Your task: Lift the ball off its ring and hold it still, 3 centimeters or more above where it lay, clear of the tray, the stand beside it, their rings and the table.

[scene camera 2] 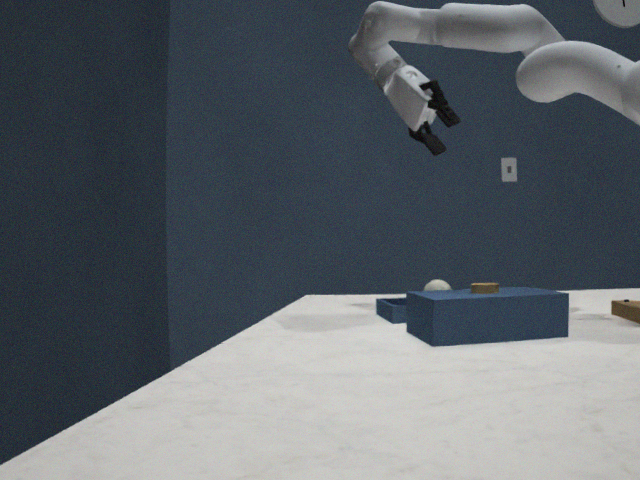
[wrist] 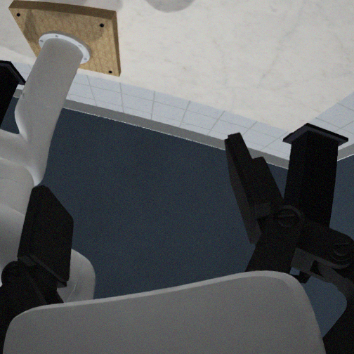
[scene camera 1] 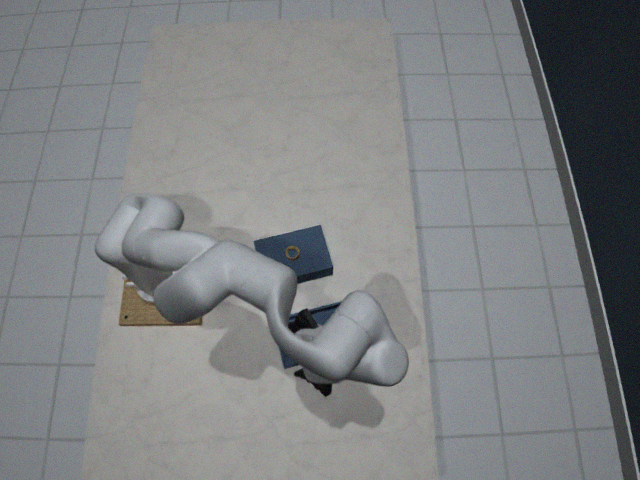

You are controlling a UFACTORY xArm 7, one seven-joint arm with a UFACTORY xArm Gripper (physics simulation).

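Note:
The pale ball shows its top above the stand's back edge in scene camera 2, in the area of the low blue tray. The arm hides the ball in scene camera 1, and the tray's ring is hidden. The blue stand bears an empty tan ring. My gripper is open and empty, high above the tray area and tilted well off vertical. Neither ball nor tray shows in the wrist view.
The arm reaches across from its wooden base plate. The stand and tray are close together, with a gap between them. The table has its long edge right of the tray in scene camera 1.

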